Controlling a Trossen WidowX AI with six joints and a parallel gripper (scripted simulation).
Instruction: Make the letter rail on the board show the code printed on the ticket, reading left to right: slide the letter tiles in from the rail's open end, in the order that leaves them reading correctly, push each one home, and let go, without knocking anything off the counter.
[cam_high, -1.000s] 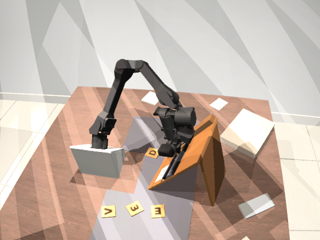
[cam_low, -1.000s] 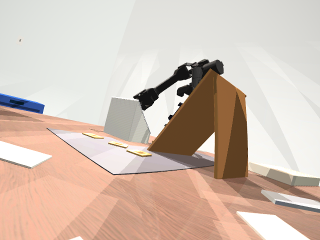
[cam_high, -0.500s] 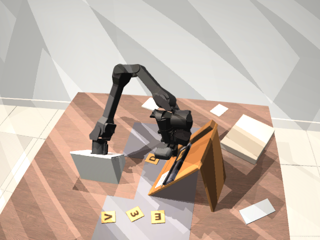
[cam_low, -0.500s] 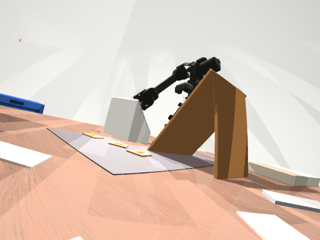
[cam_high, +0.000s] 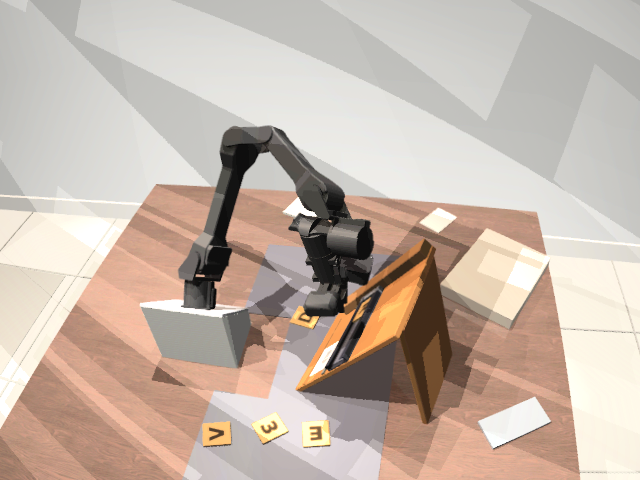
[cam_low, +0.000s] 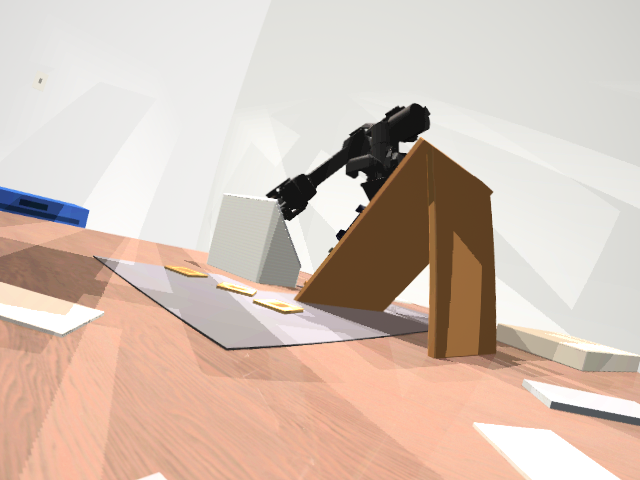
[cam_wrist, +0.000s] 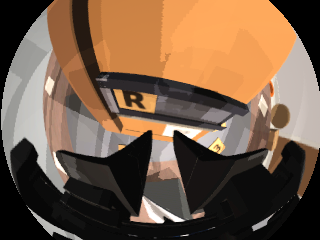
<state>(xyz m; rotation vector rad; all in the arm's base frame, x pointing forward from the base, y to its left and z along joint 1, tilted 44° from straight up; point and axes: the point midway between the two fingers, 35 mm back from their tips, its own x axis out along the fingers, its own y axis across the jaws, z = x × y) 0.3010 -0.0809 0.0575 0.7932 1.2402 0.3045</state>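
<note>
Right now the letter tile is 4 cm ahead of my gripper tip, 3 cm to the left of it and 3 cm below it. The rest, counted from my gripper tip: white ticket (11 cm below, 5 cm to the right, 4 cm behind); thick white slab (40 cm ahead, 26 cm to the left, 16 cm below); grey mat (18 cm below, 11 cm behind).
</note>
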